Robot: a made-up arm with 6 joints.
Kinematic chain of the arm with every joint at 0, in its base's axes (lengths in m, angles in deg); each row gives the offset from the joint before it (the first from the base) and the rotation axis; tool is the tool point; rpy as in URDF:
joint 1: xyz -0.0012 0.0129 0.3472 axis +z
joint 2: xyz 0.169 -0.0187 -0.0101 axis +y
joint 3: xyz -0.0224 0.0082 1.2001 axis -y
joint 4: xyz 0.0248 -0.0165 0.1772 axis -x
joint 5: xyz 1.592 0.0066 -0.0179 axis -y
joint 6: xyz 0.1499 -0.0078 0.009 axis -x
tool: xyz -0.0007 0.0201 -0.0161 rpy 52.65 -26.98 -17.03
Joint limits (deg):
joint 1: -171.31..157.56
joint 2: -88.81..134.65
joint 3: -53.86..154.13
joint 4: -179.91..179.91
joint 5: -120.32..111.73
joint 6: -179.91..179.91
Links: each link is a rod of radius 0.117 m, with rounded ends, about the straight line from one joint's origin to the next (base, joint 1, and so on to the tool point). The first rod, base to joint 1, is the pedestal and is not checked.
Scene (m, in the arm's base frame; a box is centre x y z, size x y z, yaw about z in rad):
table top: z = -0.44
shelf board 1: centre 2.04 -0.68 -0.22 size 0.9 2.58 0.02 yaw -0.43
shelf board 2: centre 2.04 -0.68 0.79 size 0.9 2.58 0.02 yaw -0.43
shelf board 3: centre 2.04 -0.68 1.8 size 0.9 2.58 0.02 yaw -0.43
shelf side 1: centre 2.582 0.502 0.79 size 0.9 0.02 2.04 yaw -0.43
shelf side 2: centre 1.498 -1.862 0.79 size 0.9 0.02 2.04 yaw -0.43
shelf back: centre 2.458 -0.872 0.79 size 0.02 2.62 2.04 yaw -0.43
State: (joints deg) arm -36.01 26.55 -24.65 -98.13 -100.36 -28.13
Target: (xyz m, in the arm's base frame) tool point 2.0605 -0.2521 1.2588
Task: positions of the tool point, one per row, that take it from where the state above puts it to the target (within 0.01 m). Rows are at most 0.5 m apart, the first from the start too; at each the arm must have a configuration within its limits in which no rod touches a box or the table.
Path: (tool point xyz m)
1: 1.3472 -0.8767 0.3325
2: 1.1139 -0.7582 0.3192
3: 1.3248 -0.5409 0.6115
4: 1.4187 -0.2472 0.9310
5: 1.3666 0.0662 1.2588
6: 1.6006 -0.0183 1.3047
7: 1.8354 -0.1248 1.3047
8: 2.0605 -0.2519 1.2586

